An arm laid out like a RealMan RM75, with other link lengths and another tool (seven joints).
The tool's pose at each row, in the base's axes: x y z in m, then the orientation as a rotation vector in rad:
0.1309, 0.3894, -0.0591, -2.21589, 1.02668, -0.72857
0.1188, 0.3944, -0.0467, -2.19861, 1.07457, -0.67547
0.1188, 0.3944, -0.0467, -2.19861, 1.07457, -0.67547
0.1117, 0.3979, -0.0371, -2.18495, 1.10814, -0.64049
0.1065, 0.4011, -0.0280, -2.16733, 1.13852, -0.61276
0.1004, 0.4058, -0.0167, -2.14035, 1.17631, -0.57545
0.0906, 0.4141, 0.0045, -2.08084, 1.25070, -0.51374
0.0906, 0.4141, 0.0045, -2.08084, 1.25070, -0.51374
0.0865, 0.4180, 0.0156, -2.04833, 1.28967, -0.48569
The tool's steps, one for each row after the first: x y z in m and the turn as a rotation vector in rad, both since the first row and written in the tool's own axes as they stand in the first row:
-0.0079, -0.0055, -0.0153, -0.01475, -0.02224, 0.04885
-0.0079, -0.0055, -0.0153, -0.01475, -0.02224, 0.04885
-0.0124, -0.0106, -0.0257, -0.02449, -0.03601, 0.08307
-0.0157, -0.0162, -0.0345, -0.02924, -0.04584, 0.11550
-0.0203, -0.0236, -0.0450, -0.03235, -0.06011, 0.15916
-0.0275, -0.0381, -0.0638, -0.03455, -0.07934, 0.24513
-0.0275, -0.0381, -0.0638, -0.03455, -0.07934, 0.24513
-0.0303, -0.0459, -0.0731, -0.03539, -0.08592, 0.28969

